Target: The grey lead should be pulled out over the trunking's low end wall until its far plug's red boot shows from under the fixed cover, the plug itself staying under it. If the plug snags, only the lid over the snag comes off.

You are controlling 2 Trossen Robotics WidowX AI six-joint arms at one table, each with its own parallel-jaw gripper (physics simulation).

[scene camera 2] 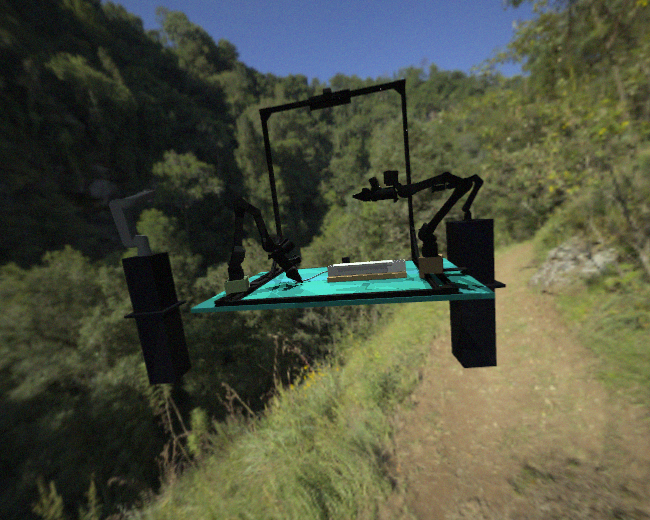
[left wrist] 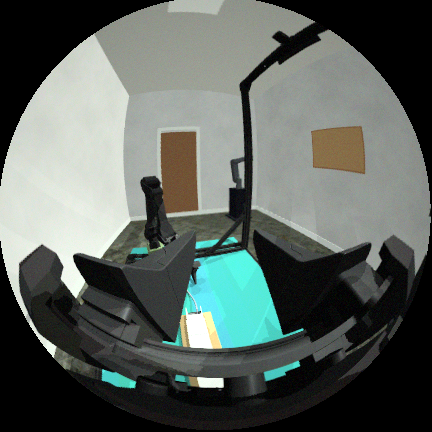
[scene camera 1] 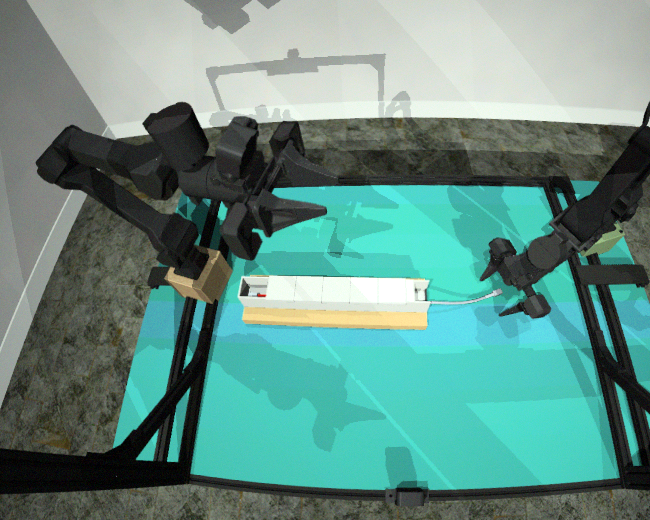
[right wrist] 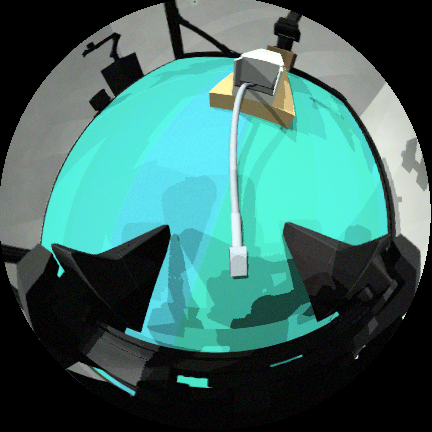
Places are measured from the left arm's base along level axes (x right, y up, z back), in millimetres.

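Where they show: left gripper, fingertip midpoint: (scene camera 2: pixel 354 196) (left wrist: pixel 224 235) (scene camera 1: pixel 332 195); right gripper, fingertip midpoint: (scene camera 2: pixel 301 280) (scene camera 1: pixel 490 297) (right wrist: pixel 228 229); left arm's base, link origin: (scene camera 2: pixel 430 255) (scene camera 1: pixel 191 264) (right wrist: pixel 282 48); right arm's base, link origin: (scene camera 2: pixel 236 278) (left wrist: pixel 154 245).
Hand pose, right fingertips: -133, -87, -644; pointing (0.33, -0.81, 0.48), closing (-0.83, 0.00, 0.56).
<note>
Each offset is from my right fingertips to the top centre of the thing, as dx, dy, dz. "spot": to the spot under its first point.
The white trunking (scene camera 1: pixel 336 291) (scene camera 2: pixel 365 267) (left wrist: pixel 199 332) (right wrist: pixel 261 56) has a row of lids and two open ends. A small red piece @(spot: +136, +27, +486) (scene camera 1: pixel 261 295) shows in its left open end in scene camera 1. The grey lead @(spot: +38, +21, +68) (scene camera 1: pixel 460 302) (left wrist: pixel 194 301) (right wrist: pixel 234 165) comes out over the opposite end wall. Its near plug @(-18, +3, -15) (scene camera 1: pixel 497 293) (right wrist: pixel 238 262) appears between the spread fingers of my right gripper (scene camera 1: pixel 491 297) (scene camera 2: pixel 299 280) (right wrist: pixel 228 229), which is open and touches neither side of it. My left gripper (scene camera 1: pixel 331 193) (scene camera 2: pixel 354 195) (left wrist: pixel 224 235) is open and empty, high behind the trunking. The far plug's boot cannot be identified with certainty.
A wooden base (scene camera 1: pixel 336 319) (scene camera 2: pixel 365 277) (right wrist: pixel 220 100) carries the trunking. A black frame (scene camera 1: pixel 197 379) (scene camera 2: pixel 406 135) (left wrist: pixel 246 150) stands around the work area. The arms' mounting blocks, one tan (scene camera 1: pixel 214 276) and one green (scene camera 1: pixel 602 242), are at the left and right in scene camera 1.
</note>
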